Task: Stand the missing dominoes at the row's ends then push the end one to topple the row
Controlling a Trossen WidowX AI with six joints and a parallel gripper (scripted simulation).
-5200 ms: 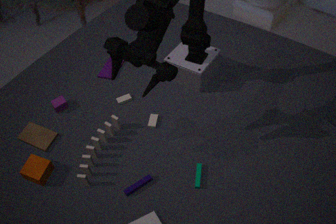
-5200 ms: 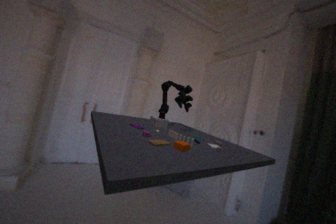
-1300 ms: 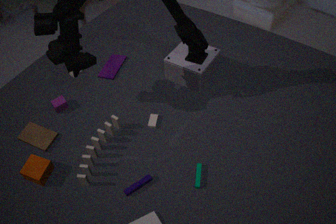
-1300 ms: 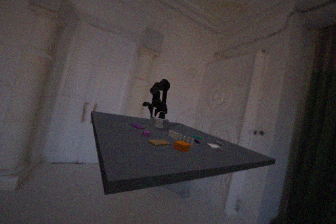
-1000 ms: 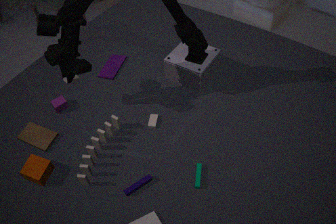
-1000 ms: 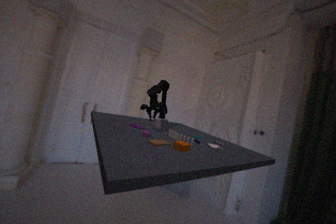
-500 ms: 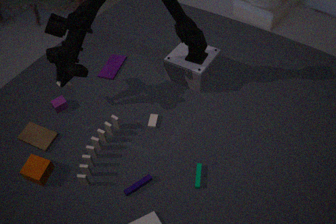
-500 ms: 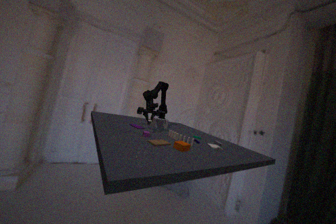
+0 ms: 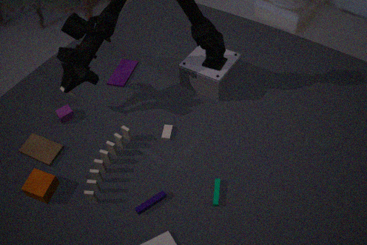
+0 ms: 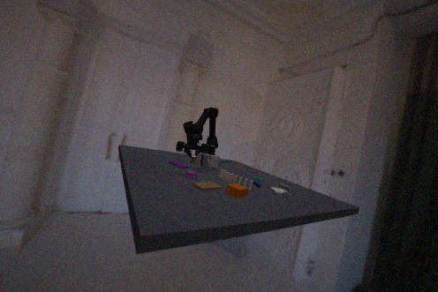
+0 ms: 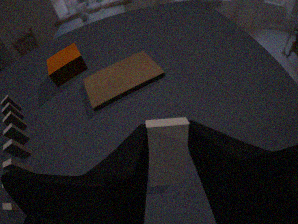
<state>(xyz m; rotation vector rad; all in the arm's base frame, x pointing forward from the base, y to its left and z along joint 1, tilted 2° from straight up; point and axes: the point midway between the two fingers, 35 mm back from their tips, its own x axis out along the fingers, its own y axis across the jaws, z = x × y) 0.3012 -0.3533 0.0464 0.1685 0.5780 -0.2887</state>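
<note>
Right now the purple cube is 9 cm below my gripper tip, 2 cm ahead of it and 1 cm to the right of it. Also, from my gripper tip: purple plate: 24 cm behind, 10 cm below, 4 cm to the left; then orange block: 27 cm ahead, 11 cm to the left, 9 cm below; then tan flat block: 17 cm ahead, 10 cm below, 1 cm to the left.
</note>
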